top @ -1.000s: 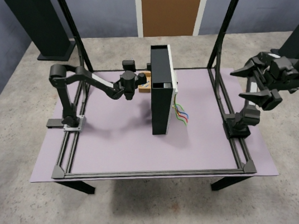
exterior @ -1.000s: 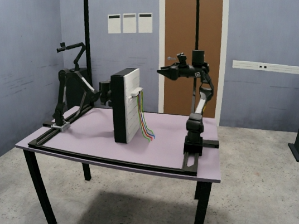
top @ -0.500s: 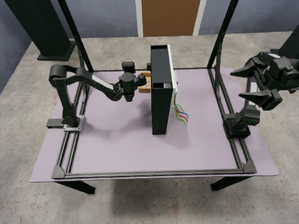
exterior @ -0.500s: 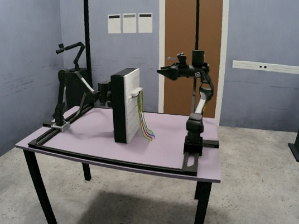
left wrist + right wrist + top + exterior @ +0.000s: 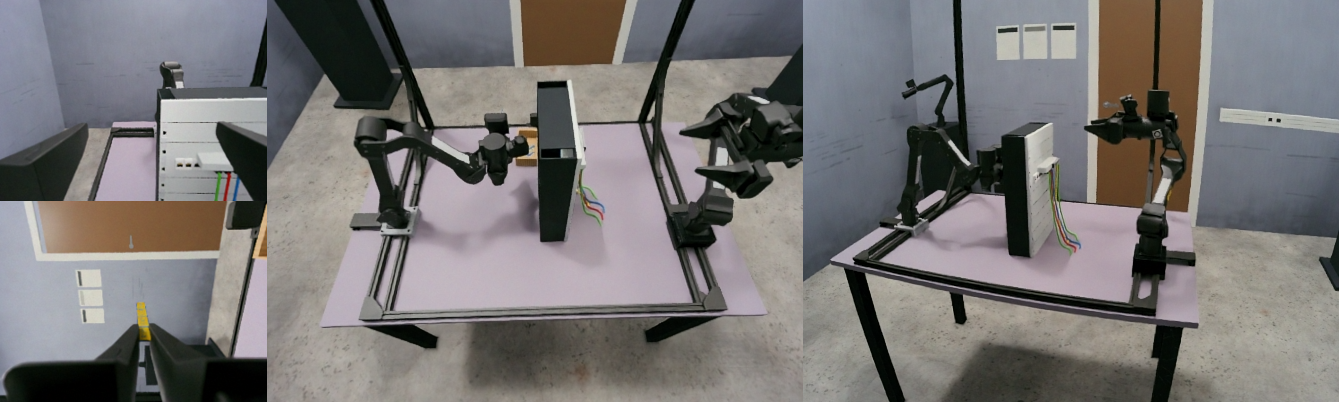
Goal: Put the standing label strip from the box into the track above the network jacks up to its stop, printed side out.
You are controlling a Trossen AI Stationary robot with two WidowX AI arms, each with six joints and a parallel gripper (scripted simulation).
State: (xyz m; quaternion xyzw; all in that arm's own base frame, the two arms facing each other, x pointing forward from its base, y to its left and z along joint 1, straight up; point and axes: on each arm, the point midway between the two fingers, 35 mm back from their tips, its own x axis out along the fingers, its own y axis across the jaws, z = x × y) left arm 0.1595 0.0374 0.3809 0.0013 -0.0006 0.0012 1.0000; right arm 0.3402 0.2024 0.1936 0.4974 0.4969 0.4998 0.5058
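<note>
The yellow label strip is 50 mm behind my right hand. The rest, counted from my right hand: white jack panel: 140 mm ahead, 200 mm to the left, 20 mm below.
My left hand is 330 mm past the yellow label strip, 440 mm to the left of it and 220 mm above it. The rest, counted from my left hand: white jack panel 140 mm behind, 230 mm to the right, 250 mm below.
</note>
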